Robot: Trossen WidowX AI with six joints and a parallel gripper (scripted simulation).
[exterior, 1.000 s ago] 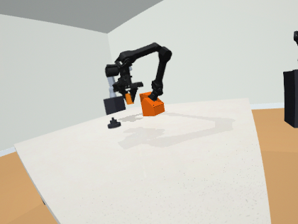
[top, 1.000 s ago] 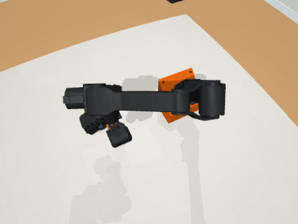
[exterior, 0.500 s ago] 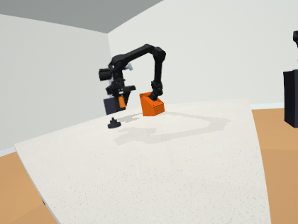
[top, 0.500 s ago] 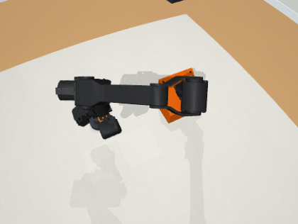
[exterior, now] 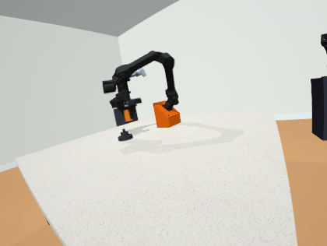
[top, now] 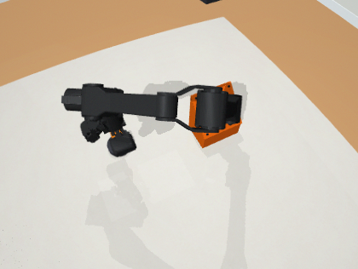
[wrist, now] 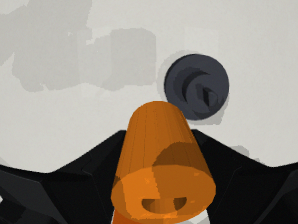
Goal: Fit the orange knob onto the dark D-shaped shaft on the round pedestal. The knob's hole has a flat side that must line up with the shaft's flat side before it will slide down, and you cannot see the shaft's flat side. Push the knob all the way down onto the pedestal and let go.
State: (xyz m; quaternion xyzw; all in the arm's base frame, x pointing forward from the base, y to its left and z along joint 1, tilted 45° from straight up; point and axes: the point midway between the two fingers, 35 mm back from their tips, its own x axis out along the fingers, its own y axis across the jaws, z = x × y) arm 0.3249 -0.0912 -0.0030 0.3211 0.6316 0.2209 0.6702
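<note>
Now: the round pedestal 8 cm below my gripper tip and 6 cm to the right of it. Also, from my gripper tip: orange knob 2 cm above.
</note>
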